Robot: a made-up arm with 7 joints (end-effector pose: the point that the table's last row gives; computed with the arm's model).
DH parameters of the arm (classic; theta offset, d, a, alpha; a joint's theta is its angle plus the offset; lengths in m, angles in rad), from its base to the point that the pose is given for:
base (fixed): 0.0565 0 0.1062 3.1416
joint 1: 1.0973 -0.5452 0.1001 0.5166
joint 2: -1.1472 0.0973 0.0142 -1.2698
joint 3: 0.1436 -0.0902 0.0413 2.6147
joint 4: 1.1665 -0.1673 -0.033 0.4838
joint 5: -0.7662 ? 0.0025 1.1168
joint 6: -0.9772 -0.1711 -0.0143 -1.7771
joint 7: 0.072 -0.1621 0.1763 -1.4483
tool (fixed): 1.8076 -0.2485 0 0
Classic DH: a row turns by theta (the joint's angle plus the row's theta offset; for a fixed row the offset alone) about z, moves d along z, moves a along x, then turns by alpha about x.
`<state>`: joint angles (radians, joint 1 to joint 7).
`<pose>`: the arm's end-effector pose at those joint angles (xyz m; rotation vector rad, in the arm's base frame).
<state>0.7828 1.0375 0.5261 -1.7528 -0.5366 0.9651 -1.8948</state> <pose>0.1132 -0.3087 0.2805 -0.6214 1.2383 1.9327</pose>
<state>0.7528 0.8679 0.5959 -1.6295 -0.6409 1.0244 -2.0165</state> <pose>0.1102 -0.3402 0.3049 -0.6532 1.3709 1.8668</pose>
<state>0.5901 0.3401 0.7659 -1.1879 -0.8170 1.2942 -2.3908</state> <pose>0.1429 -0.3826 0.3170 -0.7194 1.5450 1.9809</pose>
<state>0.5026 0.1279 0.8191 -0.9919 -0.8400 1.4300 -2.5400</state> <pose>0.1627 -0.3956 0.3109 -0.7141 1.6564 2.1451</pose>
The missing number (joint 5, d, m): 0.1188
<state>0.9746 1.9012 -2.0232 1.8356 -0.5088 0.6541 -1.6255</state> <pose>0.1564 -0.4368 0.3808 -1.1920 1.7050 1.2532</pose>
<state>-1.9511 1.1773 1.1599 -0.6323 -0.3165 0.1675 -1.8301</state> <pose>-0.0084 0.3698 0.4580 0.9578 1.4625 -1.3989</pose>
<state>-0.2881 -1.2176 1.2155 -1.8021 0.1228 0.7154 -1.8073</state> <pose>0.2945 0.2264 0.3725 1.5405 0.0446 -0.1425</pose>
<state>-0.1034 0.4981 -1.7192 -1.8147 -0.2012 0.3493 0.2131</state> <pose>0.3174 -0.3071 0.4849 -0.8231 2.5904 0.6882</pose>
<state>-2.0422 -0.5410 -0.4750 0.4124 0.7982 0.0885 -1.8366</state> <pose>-0.0162 -0.0976 0.8059 -1.8237 -1.2045 -0.8362</pose>
